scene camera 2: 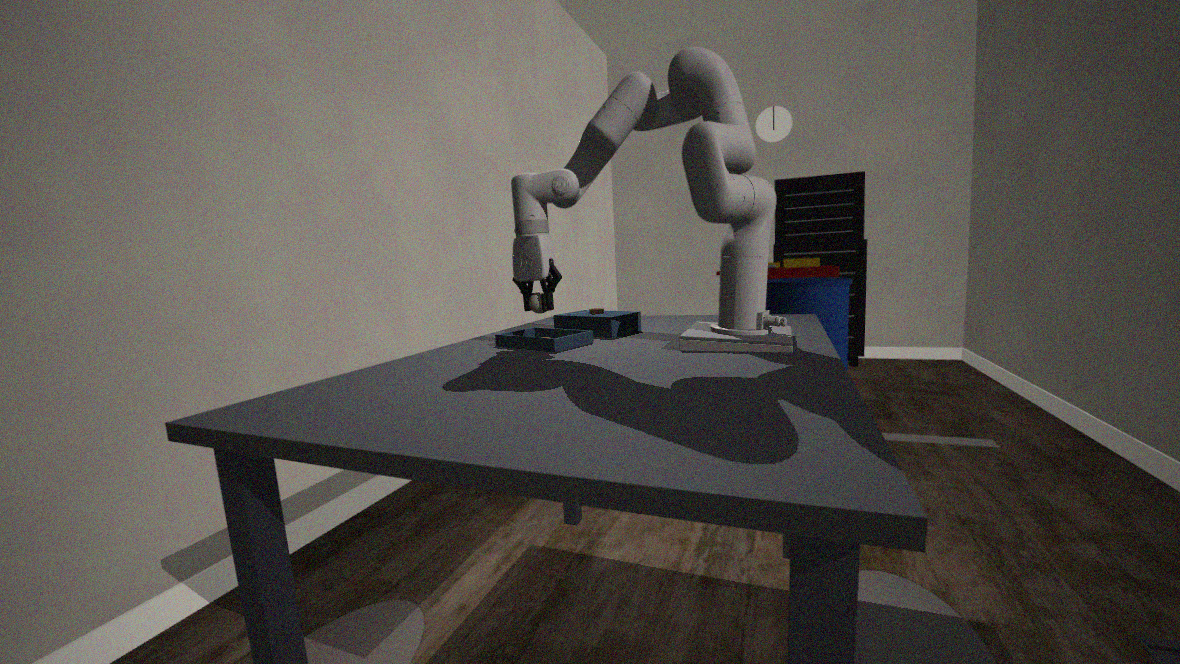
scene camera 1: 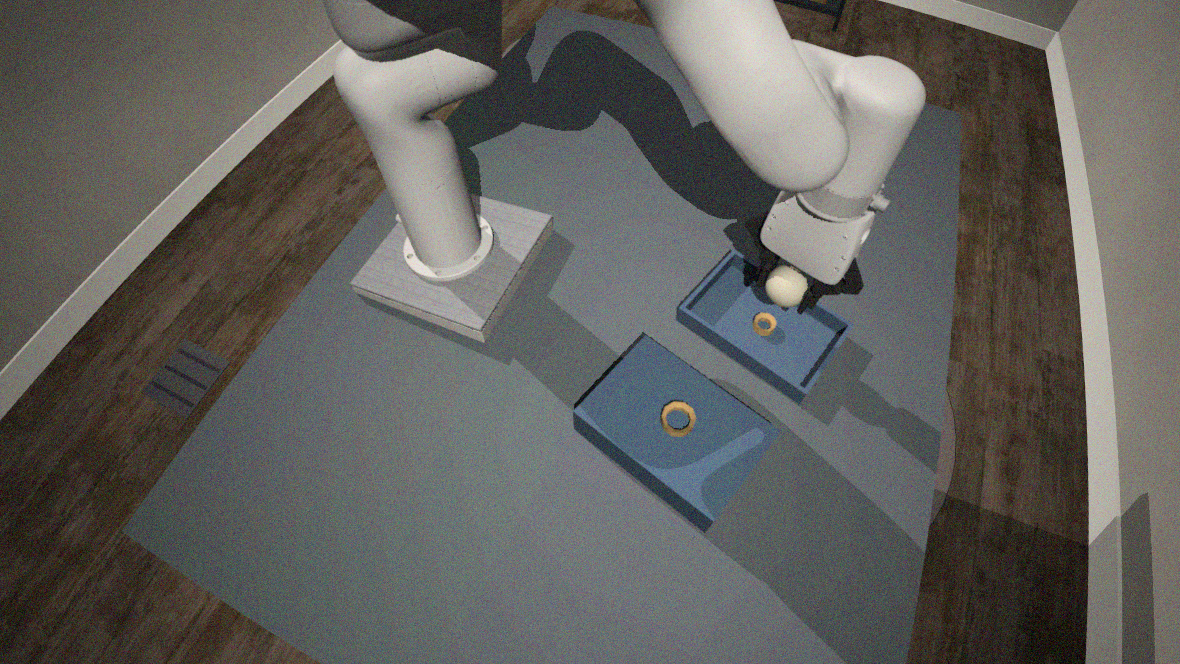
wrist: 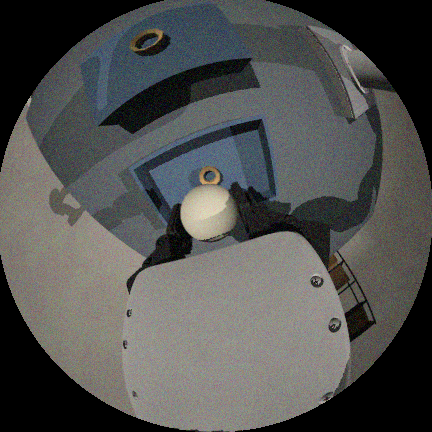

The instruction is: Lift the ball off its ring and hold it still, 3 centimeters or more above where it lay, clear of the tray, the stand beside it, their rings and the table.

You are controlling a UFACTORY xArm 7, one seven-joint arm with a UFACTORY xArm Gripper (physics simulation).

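Places are measured from the arm's base along level axes (x right, y ahead, z up), in metres.
Pixels of known places: gripper, fingertip midpoint: (scene camera 2: pixel 539 310) (scene camera 1: pixel 783 293) (wrist: pixel 209 204); arm's base at its link origin: (scene camera 2: pixel 740 330) (scene camera 1: pixel 449 246).
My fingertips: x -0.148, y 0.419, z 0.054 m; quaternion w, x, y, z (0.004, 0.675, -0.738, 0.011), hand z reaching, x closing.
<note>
For each thing: its top centre in the pictures, then the offset to it from my fingertips. "spot": a spot on its surface instead. Level surfaces: height alone.
- cream ball at its top centre: (wrist: pixel 211 232) (scene camera 1: pixel 792 272) (scene camera 2: pixel 538 291) dx +0.003, dy +0.000, dz +0.044 m
- blue tray at its top centre: (scene camera 1: pixel 767 316) (wrist: pixel 209 180) (scene camera 2: pixel 543 332) dx +0.003, dy -0.006, dz -0.052 m
- orange ring at a spot on its surface: (scene camera 1: pixel 755 327) (wrist: pixel 210 166) spot: dx +0.015, dy -0.013, dz -0.069 m
- grey table at its surface level: dz -0.079 m
A cream ball (scene camera 1: pixel 786 285) (scene camera 2: pixel 536 303) (wrist: pixel 208 212) is between the black fingers of my gripper (scene camera 1: pixel 789 289) (scene camera 2: pixel 538 303) (wrist: pixel 209 204), which is shut on it. In the scene camera 2 view the ball hangs in the air above the blue tray (scene camera 1: pixel 740 360) (scene camera 2: pixel 544 341) (wrist: pixel 270 165), with a gap between them. An orange ring (scene camera 1: pixel 755 327) (wrist: pixel 202 179) lies on the tray floor with no ball on it. The blue stand (scene camera 1: pixel 627 371) (scene camera 2: pixel 623 325) (wrist: pixel 200 30) is beside the tray, apart from ball and fingers, and bears another orange ring (scene camera 1: pixel 665 425) (scene camera 2: pixel 596 311) (wrist: pixel 133 46).
The grey table (scene camera 1: pixel 371 495) (scene camera 2: pixel 495 437) carries the tray, the stand and the arm's base plate (scene camera 1: pixel 515 272) (scene camera 2: pixel 693 342), which is left of the tray in the scene camera 1 view. The stand is taller than the tray. A wall runs behind the tray's side of the table.
</note>
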